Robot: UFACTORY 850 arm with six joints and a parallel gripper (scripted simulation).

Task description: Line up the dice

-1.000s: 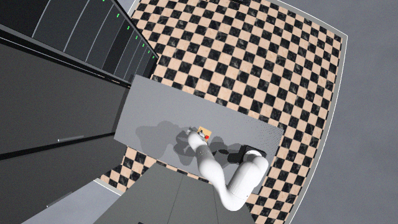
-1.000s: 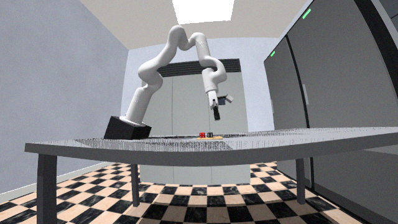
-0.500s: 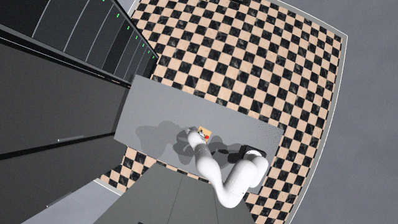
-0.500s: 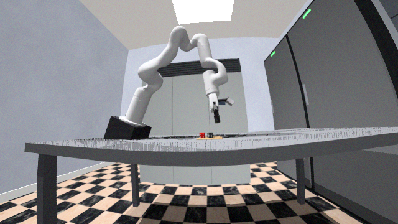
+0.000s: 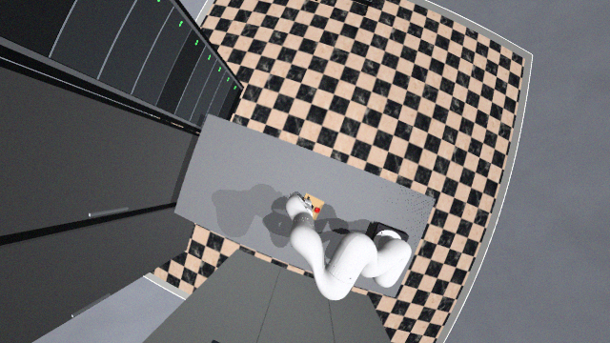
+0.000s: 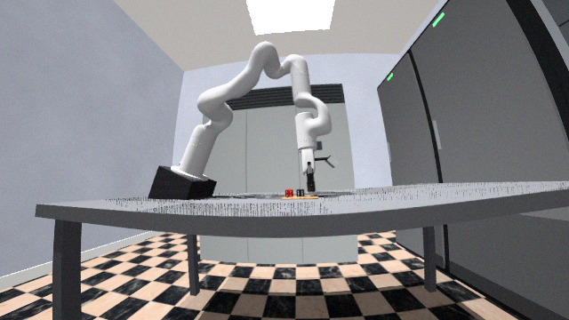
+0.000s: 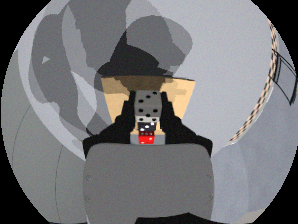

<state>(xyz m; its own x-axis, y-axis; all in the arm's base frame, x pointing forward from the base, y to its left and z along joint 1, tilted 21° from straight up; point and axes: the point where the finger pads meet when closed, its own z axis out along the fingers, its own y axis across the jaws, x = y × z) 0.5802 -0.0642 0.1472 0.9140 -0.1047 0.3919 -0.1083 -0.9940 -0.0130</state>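
Right now the black die is 50 mm behind my hand, 10 mm to the left of it and 20 mm below it. Also, from my hand: tan mat: 40 mm behind, 10 mm to the left, 40 mm below; red die: 90 mm behind, 10 mm to the left, 20 mm below; white die: 10 mm below.
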